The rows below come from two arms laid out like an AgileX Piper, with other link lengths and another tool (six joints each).
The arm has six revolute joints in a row. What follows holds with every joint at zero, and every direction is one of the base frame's. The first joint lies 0.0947 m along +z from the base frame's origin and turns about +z. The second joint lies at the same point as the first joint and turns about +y. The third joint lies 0.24 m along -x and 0.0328 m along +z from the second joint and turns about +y. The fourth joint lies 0.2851 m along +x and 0.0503 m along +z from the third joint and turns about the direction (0.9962, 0, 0.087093). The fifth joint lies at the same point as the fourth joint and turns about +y. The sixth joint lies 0.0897 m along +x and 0.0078 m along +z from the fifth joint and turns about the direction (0.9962, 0, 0.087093). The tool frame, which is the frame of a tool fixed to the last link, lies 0.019 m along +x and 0.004 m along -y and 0.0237 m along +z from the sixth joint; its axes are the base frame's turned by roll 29.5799, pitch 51.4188 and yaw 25.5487 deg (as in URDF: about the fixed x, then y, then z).
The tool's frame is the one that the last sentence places.
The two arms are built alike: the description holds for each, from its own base.
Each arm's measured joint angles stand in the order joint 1, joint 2, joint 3, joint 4, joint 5, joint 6.
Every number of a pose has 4 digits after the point.
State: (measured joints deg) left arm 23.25 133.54 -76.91 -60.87 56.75 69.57; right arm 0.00 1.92 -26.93 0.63 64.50 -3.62
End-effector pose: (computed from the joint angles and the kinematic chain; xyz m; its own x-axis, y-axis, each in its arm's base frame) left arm 0.4105 0.0785 -0.0301 -0.5805 -0.1994 -0.7895 0.4449 0.7344 -0.5126; right arm 0.1024 -0.0016 0.2570 -0.0728 0.2250 -0.9716 0.1353 0.9674 0.2139
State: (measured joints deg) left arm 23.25 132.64 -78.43 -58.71 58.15 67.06; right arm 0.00 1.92 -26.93 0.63 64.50 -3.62
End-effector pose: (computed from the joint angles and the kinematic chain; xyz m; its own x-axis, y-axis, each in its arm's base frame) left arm 0.4151 0.0807 -0.0193 -0.5865 -0.1876 -0.7879 0.4517 0.7317 -0.5105; right arm 0.1024 -0.0016 0.2570 -0.0728 0.2250 -0.9716 0.1353 0.9674 0.2139
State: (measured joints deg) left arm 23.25 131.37 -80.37 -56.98 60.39 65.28; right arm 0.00 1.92 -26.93 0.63 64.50 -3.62
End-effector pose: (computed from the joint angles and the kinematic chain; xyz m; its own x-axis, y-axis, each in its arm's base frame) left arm 0.4211 0.0825 -0.0026 -0.5802 -0.1732 -0.7959 0.4754 0.7214 -0.5036; right arm 0.1024 -0.0016 0.2570 -0.0728 0.2250 -0.9716 0.1353 0.9674 0.2139
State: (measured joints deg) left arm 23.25 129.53 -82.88 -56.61 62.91 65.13; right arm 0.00 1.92 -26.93 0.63 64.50 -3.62
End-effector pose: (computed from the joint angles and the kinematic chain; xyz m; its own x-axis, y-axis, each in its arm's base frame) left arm 0.4302 0.0844 0.0231 -0.5411 -0.1564 -0.8263 0.5228 0.7071 -0.4762; right arm 0.1024 -0.0016 0.2570 -0.0728 0.2250 -0.9716 0.1353 0.9674 0.2139
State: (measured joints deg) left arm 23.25 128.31 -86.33 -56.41 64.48 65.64; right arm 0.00 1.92 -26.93 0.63 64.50 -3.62
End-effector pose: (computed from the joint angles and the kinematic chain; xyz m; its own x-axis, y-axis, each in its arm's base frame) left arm 0.4416 0.0879 0.0488 -0.4841 -0.1277 -0.8656 0.5732 0.7012 -0.4240; right arm 0.1024 -0.0016 0.2570 -0.0728 0.2250 -0.9716 0.1353 0.9674 0.2139
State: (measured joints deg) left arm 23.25 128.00 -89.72 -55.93 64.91 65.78; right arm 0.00 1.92 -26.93 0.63 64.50 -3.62
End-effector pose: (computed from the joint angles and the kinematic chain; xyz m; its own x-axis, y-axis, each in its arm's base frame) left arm 0.4518 0.0923 0.0670 -0.4363 -0.0980 -0.8944 0.6035 0.7054 -0.3717; right arm 0.1024 -0.0016 0.2570 -0.0728 0.2250 -0.9716 0.1353 0.9674 0.2139
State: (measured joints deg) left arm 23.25 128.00 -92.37 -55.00 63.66 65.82; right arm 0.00 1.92 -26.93 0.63 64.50 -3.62
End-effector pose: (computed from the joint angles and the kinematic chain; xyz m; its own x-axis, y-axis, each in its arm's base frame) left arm 0.4606 0.0977 0.0782 -0.3949 -0.0600 -0.9167 0.6145 0.7245 -0.3122; right arm 0.1024 -0.0016 0.2570 -0.0728 0.2250 -0.9716 0.1353 0.9674 0.2139
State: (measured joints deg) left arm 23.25 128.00 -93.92 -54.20 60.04 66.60; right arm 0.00 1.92 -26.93 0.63 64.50 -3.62
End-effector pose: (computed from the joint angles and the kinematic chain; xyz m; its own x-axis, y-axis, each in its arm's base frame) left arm 0.4688 0.1049 0.0840 -0.3459 -0.0097 -0.9382 0.6075 0.7598 -0.2318; right arm 0.1024 -0.0016 0.2570 -0.0728 0.2250 -0.9716 0.1353 0.9674 0.2139
